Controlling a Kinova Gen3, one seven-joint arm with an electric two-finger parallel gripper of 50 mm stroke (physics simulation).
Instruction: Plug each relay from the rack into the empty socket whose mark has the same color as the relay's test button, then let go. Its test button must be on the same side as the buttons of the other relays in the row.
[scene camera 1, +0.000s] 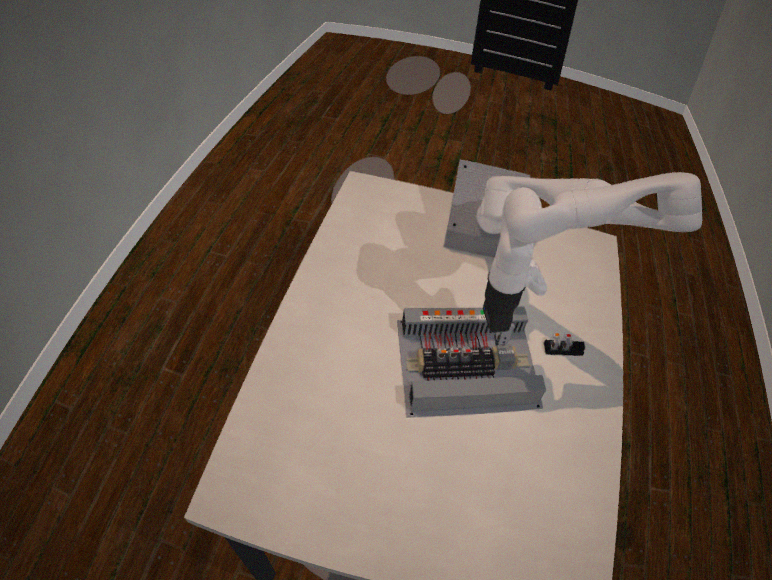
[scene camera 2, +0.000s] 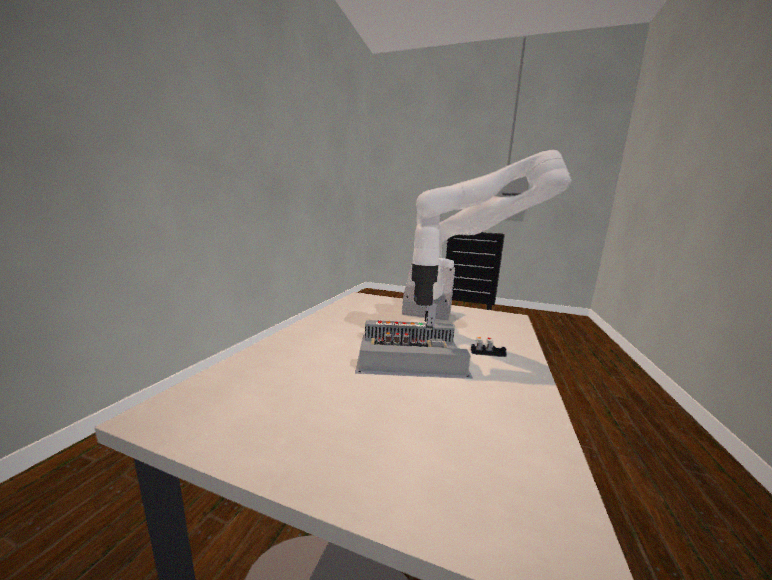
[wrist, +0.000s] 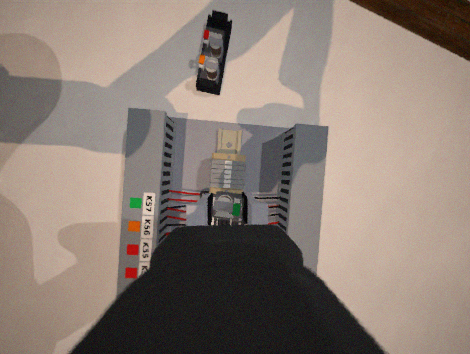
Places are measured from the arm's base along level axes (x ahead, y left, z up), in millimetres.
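Pixels of known places: gripper, between the fingertips: (scene camera 1: 500, 337) (scene camera 2: 429, 323) (wrist: 227, 203).
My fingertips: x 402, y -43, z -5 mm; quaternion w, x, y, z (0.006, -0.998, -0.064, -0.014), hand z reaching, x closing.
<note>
Behind a point stands the place of what it marks.
My gripper (scene camera 1: 502, 336) {x 402, y -43, z -5 mm} (scene camera 2: 429, 319) {x 402, y -43, z -5 mm} (wrist: 227, 203) {x 402, y -43, z -5 mm} is shut on a clear relay (wrist: 223, 204) {x 398, y -41, z 19 mm} with a green test button. It holds the relay upright above the right end of the socket row (scene camera 1: 458, 369) {x 434, y -128, z -87 mm}, near the grey terminal blocks (scene camera 1: 505, 356) {x 413, y -18, z -64 mm} (wrist: 227, 174) {x 401, y -15, z -78 mm}. In the wrist view the green button (wrist: 236, 209) {x 409, y -43, z 21 mm} faces away from the colour marks. The green mark (wrist: 135, 202) {x 296, y -61, z -47 mm} is beside label K57. Orange-button and red-button relays stand in the row; which side their buttons are on is unclear. The rack (scene camera 1: 564, 352) {x 377, y 154, z -99 mm} (scene camera 2: 488, 352) {x 377, y 154, z -100 mm} (wrist: 209, 91) {x 359, y 107, z -108 mm} holds an orange-button relay (wrist: 210, 67) {x 362, y 119, z -63 mm} and a red-button relay (wrist: 215, 44) {x 365, y 149, z -63 mm}.
A slotted duct (scene camera 1: 408, 319) {x 324, y -241, z -47 mm} (wrist: 131, 167) {x 286, y -20, z -47 mm} carrying the marks runs behind the row. A second duct (scene camera 1: 474, 394) {x 526, y -107, z -48 mm} (scene camera 2: 411, 359) {x 526, y -97, z -68 mm} (wrist: 307, 165) {x 498, y 9, z -47 mm} runs along the front. The rack stands right of the panel, near the table's right edge. Red wires run beside the sockets.
</note>
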